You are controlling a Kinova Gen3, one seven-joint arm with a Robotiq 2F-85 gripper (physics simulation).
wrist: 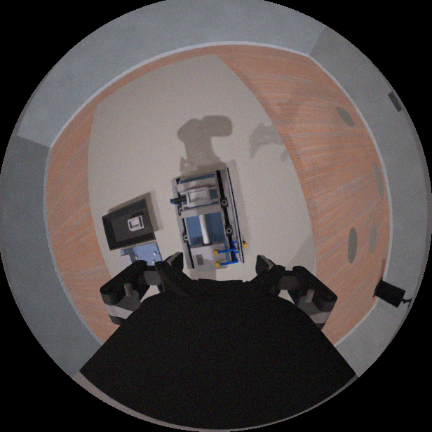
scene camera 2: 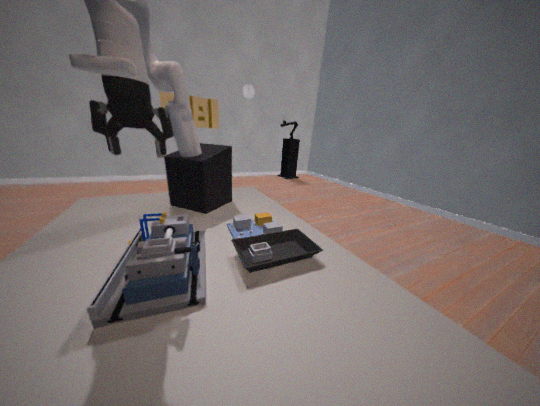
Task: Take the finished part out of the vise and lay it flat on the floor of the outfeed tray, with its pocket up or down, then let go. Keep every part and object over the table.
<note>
I see my gripper (scene camera 2: 139, 156).
My gripper is seen too in the wrist view (wrist: 219, 262).
</note>
